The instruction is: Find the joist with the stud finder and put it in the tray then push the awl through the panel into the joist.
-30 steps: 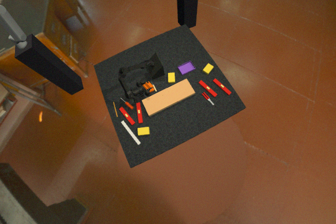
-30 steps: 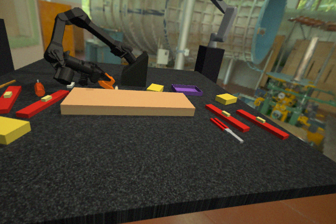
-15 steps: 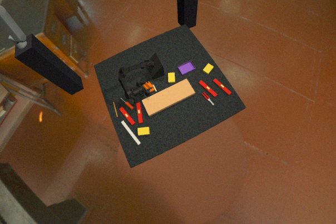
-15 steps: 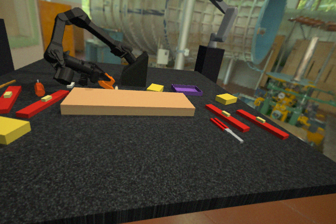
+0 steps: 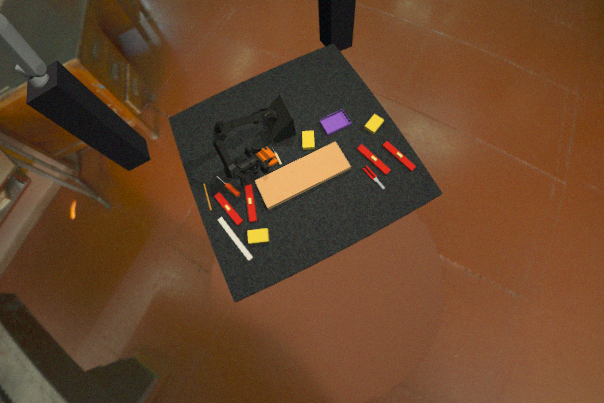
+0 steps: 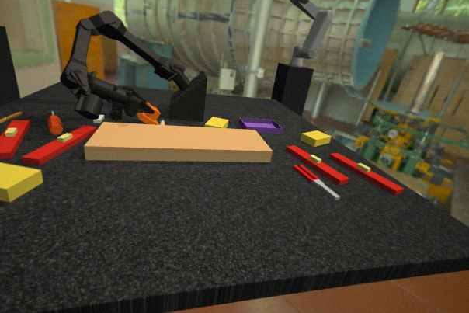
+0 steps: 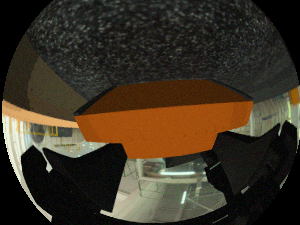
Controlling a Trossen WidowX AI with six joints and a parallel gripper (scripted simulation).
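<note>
My gripper tip is now 10 mm past the orange stud finder. Also, from my gripper tip: small white block (180 mm to the right, 50 mm below, 10 mm behind); pencil (440 mm to the right, 60 mm below, 60 mm ahead); awl (50 mm below, 40 mm to the left).
</note>
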